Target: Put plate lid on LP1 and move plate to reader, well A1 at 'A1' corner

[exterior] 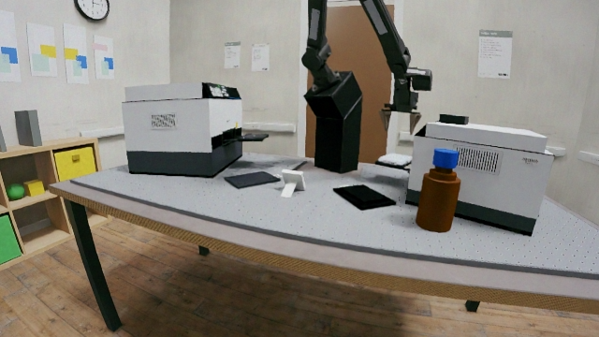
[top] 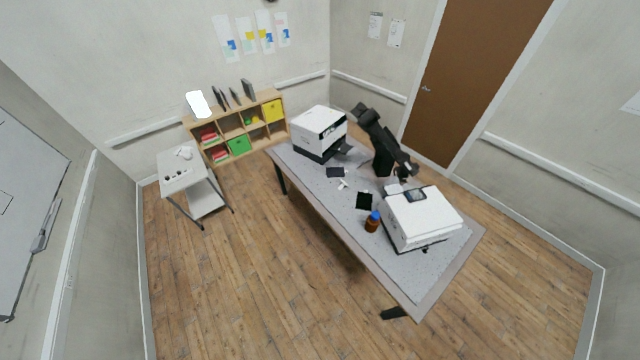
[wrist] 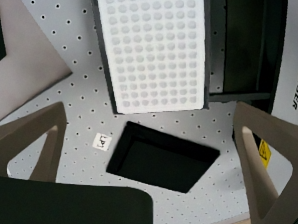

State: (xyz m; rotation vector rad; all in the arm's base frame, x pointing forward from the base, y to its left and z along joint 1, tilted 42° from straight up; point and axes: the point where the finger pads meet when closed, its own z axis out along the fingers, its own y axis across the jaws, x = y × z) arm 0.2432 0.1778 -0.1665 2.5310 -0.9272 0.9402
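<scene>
My gripper is now 100 mm above the white well plate.
</scene>
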